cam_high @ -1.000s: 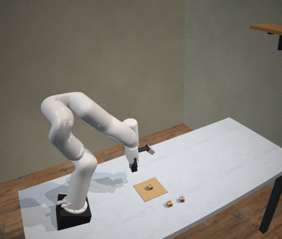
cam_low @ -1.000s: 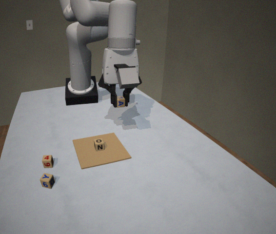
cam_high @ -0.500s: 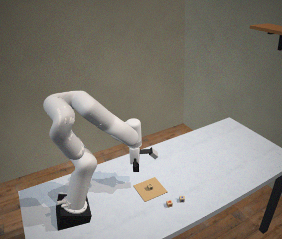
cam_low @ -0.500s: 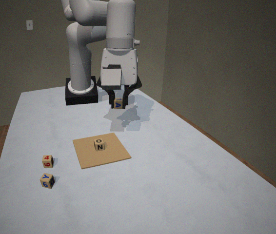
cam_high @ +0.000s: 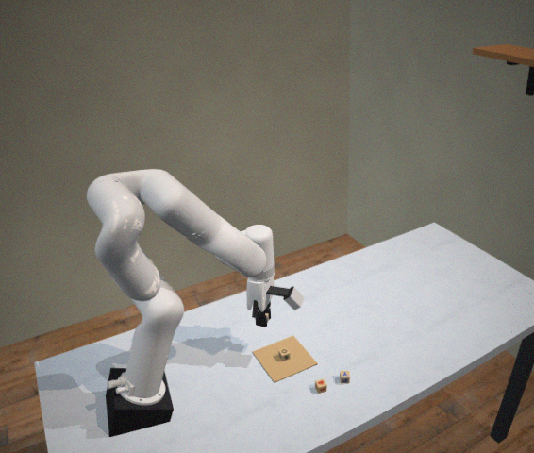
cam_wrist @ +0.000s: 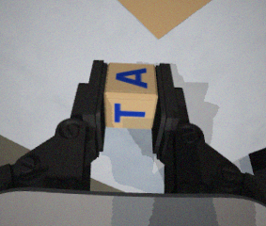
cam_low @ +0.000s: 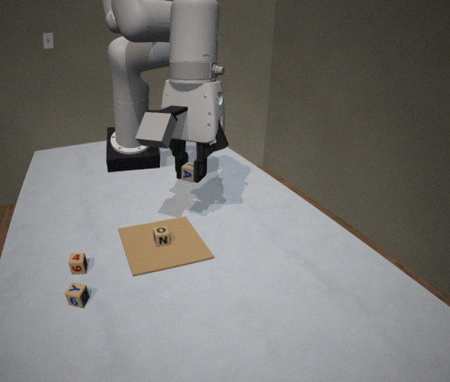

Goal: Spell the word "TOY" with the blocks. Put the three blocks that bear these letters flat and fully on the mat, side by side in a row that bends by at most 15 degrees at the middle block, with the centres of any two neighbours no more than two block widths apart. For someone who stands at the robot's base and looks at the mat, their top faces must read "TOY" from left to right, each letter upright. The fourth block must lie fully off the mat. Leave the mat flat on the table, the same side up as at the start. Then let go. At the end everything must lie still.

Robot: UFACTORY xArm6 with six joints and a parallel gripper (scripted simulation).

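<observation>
Right now the tan mat is 10 mm ahead of my hand, 70 mm to the right of it and 120 mm below it. From my hand the other things lie so: Y block: 70 mm ahead, 250 mm to the right, 110 mm below.
</observation>
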